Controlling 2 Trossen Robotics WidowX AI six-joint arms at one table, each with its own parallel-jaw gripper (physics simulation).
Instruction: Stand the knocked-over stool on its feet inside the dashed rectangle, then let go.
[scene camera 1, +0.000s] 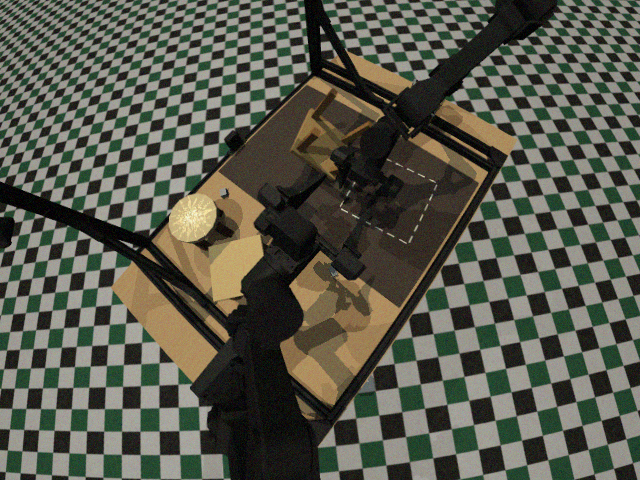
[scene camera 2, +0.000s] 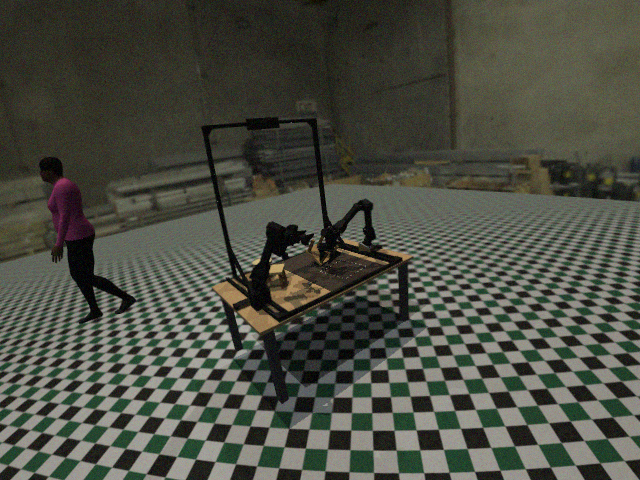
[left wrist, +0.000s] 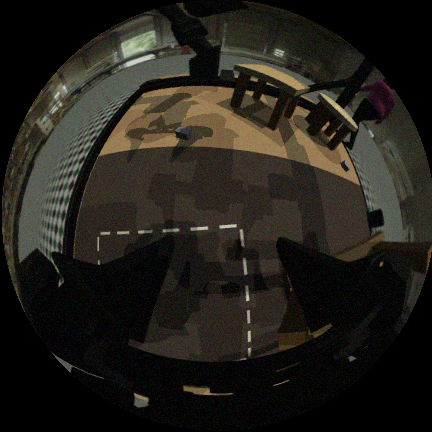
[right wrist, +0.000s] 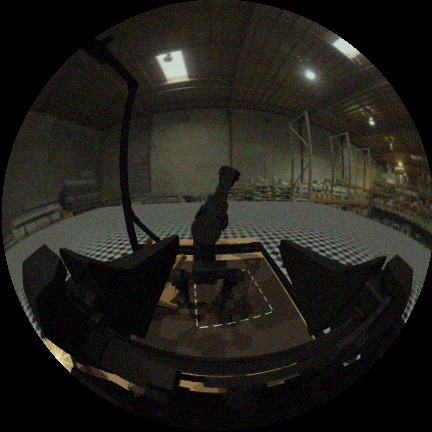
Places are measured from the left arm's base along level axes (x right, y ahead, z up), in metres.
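Pixels of known places: left gripper, fingertip midpoint: (scene camera 1: 353, 196) (scene camera 2: 324, 262) (left wrist: 227, 242) (right wrist: 205, 307); right gripper, fingertip midpoint: (scene camera 1: 347, 191) (scene camera 2: 310, 232) (right wrist: 230, 243); left arm's base, link origin: (scene camera 2: 366, 243); right arm's base, link origin: (scene camera 1: 234, 388) (scene camera 2: 257, 285) (left wrist: 205, 50).
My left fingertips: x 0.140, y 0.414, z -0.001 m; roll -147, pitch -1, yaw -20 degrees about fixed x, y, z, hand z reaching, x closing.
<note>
Ahead of a thing's pixels: the offset from my left fingertips to its top centre.
The knocked-over wooden stool (scene camera 1: 328, 149) (scene camera 2: 319, 254) (right wrist: 172, 295) lies on the dark mat, upper left of the dashed rectangle (scene camera 1: 409, 242) (left wrist: 229, 226) (right wrist: 200, 327) in scene camera 1, its underside and several legs showing. In the left wrist view a leg of the stool (left wrist: 410, 248) shows at the right edge. My left gripper (scene camera 1: 366, 193) (left wrist: 227, 242) (right wrist: 205, 307) is open and empty, pointing down over the rectangle's stool side, beside the stool. It hides part of the rectangle. My right gripper (scene camera 1: 343, 200) (right wrist: 230, 243) is open and empty, above the mat.
A square-topped stool @[dx +0.218, dy +0.268, dz +0.043 m] (scene camera 1: 235, 268) (left wrist: 270, 75) and a round-topped stool @[dx +0.388, dy +0.181, dz +0.043 m] (scene camera 1: 192, 217) (left wrist: 337, 110) stand upright on bare wood at the left in scene camera 1. Small grey blocks (scene camera 1: 223, 192) (left wrist: 183, 133) lie there too. A black frame (scene camera 2: 219, 201) rises from the table.
</note>
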